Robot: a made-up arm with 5 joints.
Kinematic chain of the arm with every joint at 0, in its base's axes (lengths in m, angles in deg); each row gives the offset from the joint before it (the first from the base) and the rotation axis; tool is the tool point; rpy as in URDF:
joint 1: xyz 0.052 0 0.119 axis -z
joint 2: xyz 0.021 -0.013 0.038 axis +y
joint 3: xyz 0.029 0 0.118 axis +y
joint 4: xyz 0.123 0 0.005 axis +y
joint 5: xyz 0.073 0.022 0 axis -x
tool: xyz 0 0 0 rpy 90 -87.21 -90
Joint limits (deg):
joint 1: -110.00..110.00
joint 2: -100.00..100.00
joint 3: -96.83..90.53
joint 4: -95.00..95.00
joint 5: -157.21..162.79
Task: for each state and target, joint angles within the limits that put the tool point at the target. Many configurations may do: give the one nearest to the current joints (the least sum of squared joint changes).
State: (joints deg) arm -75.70 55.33 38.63 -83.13 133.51
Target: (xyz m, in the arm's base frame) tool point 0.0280 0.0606 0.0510
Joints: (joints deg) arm -103.67 60.88 86.56 -79.44 133.51
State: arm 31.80 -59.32 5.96 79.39 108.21
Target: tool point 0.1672 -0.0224 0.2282
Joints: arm 15.40 -38.60 27.48 79.21 108.21
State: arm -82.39 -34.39 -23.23 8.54 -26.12
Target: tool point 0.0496 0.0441 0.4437
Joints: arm -81.36 -41.36 -26.33 7.61 -26.12
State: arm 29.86 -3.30 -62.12 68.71 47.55
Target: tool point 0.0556 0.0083 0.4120
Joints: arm 29.30 -37.19 -70.09 85.15 47.55
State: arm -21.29 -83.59 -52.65 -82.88 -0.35
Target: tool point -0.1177 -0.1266 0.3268
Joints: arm -39.16 -70.07 -46.09 -68.46 -0.35
